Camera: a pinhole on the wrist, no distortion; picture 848 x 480 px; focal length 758.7 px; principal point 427.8 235.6 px. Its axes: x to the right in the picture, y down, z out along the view. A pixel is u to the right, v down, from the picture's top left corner.
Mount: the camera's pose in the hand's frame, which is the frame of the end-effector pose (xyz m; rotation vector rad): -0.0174 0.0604 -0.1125 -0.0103 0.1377 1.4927
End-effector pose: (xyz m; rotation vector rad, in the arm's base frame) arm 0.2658 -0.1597 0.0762 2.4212 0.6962 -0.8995
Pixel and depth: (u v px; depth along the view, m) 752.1 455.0 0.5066
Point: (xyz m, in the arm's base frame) 0.2218 -0.6633 -0.0293
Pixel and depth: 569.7 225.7 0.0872
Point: 0.3239 -0.2107 0.1207
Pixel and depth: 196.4 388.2 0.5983
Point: -0.0663 -0.4370 -0.2139
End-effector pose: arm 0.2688 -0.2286 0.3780 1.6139 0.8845 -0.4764
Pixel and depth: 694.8 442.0 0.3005
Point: 0.4079 -0.4287 0.5108
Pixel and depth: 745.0 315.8 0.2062
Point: 0.3993 -0.3209 0.4766
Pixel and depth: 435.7 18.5 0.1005
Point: 0.3309 -0.2110 0.4117
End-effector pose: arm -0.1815 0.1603 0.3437 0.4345 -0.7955 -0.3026
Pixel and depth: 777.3 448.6 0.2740
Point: -0.3143 0.3350 0.5052
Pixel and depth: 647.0 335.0 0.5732
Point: -0.5046 0.3041 0.7373
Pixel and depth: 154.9 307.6 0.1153
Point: -0.1978 0.1942 0.3495
